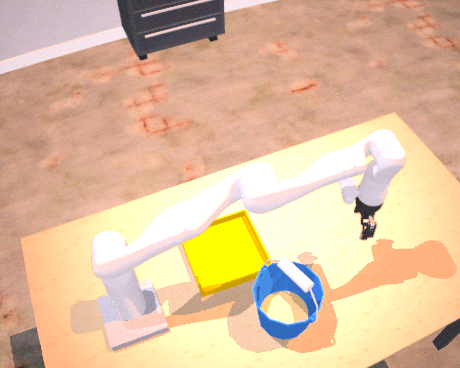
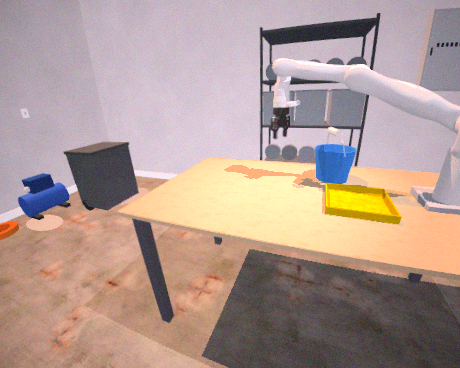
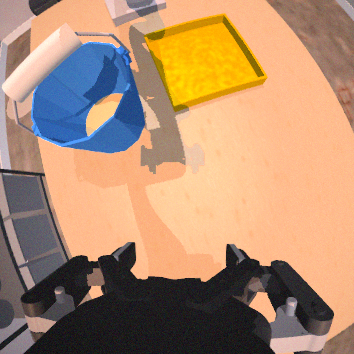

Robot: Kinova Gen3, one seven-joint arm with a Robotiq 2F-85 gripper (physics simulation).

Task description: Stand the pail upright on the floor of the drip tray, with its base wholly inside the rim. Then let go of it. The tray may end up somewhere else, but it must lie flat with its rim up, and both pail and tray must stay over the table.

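Note:
A blue pail stands upright on the table, beside the tray and apart from it. Its white handle grip is raised above the rim, to one side of the mouth. A yellow square drip tray lies flat, rim up, and nothing stands in it. My gripper is open and empty. It points down, high above the table, on the far side of the pail from the robot base.
The robot base is on the table, near the tray. My arm stretches high over the tray. A shelf rack stands behind the table. A dark cabinet and a blue compressor are on the floor.

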